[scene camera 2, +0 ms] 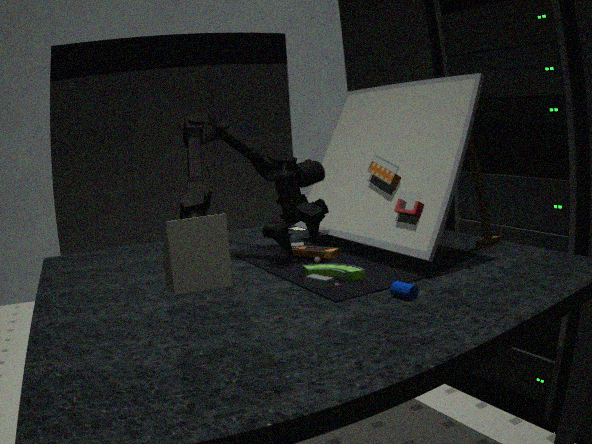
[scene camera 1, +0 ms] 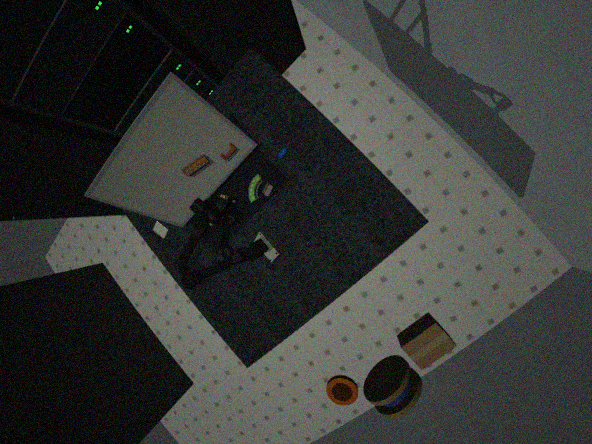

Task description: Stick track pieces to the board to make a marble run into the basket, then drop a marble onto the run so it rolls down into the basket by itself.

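Frame: origin at the arm's base, x ahead, y right, z down, level; millimetres.
Seen in the pictures: gripper, fingertip midpoint: (scene camera 2: 303, 250) (scene camera 1: 225, 210); arm's base at its link origin: (scene camera 2: 199, 237) (scene camera 1: 263, 245).
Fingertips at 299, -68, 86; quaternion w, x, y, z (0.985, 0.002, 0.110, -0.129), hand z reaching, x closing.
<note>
Offsets run from my fingertips to a thing's top centre, as dx, dy, dz. "*": to the spot under its first point. Level surfaces: height alone.
The pale board {* +311, +147, -398} (scene camera 1: 150, 130) (scene camera 2: 400, 120) stands tilted. An orange track piece {* +178, +117, -195} (scene camera 1: 196, 166) (scene camera 2: 384, 172) is on it, sloping down toward the red U-shaped basket {+153, +261, -154} (scene camera 1: 229, 152) (scene camera 2: 409, 208), which is lower on the board and apart from it. My gripper (scene camera 2: 302, 244) is open and empty, pointing down low by a second orange piece {* +61, +44, +1} (scene camera 1: 223, 196) (scene camera 2: 322, 252) on the dark mat {dz +23} (scene camera 2: 360, 290). The arm partly hides that piece in scene camera 1. A small pale marble {+2, +67, +6} (scene camera 2: 317, 259) lies in front of it. A green curved track piece {* -37, +205, +1} (scene camera 1: 254, 188) (scene camera 2: 337, 271) lies nearby on the mat.
A flat grey piece {* -95, +250, +2} (scene camera 1: 267, 190) (scene camera 2: 320, 277) lies beside the green track. A blue cylinder {-12, +437, -5} (scene camera 1: 282, 153) (scene camera 2: 404, 290) lies on the table past the mat. An upright tan panel (scene camera 2: 200, 255) stands before the arm's base. A white square {* +237, -431, +23} (scene camera 1: 160, 229) lies near the board's lower corner.
</note>
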